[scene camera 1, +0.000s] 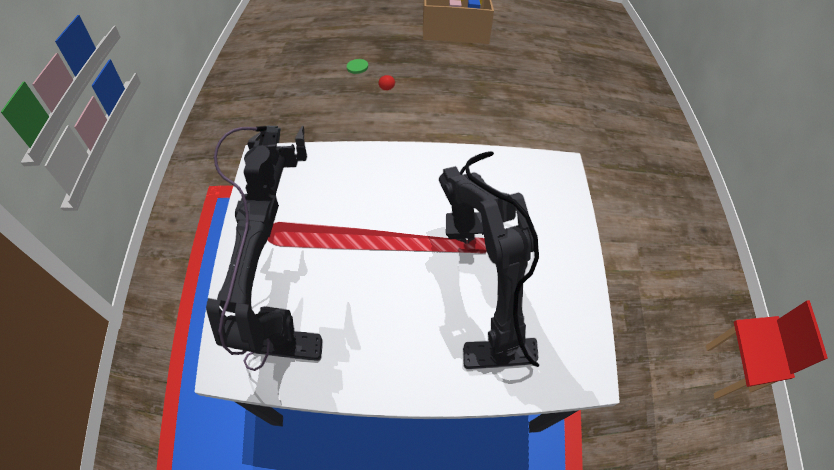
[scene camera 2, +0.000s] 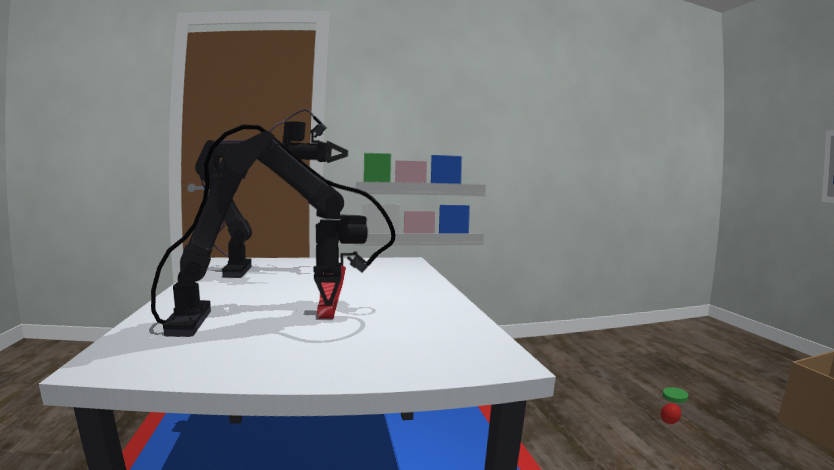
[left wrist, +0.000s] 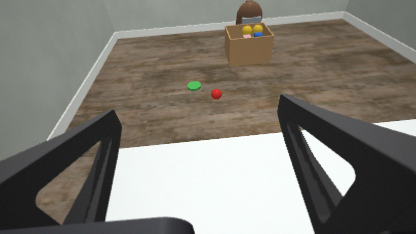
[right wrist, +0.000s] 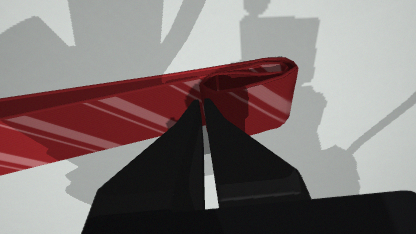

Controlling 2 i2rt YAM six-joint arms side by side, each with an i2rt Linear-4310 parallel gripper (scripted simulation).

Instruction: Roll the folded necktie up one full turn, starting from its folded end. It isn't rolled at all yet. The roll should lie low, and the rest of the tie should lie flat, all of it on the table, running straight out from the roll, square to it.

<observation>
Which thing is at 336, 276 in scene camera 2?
My right gripper.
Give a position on a red striped necktie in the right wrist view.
At 256, 96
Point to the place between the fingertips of my left gripper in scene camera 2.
At 348, 153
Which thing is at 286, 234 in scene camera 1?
A red striped necktie.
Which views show my left gripper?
Scene camera 1, scene camera 2 and the left wrist view only.
</observation>
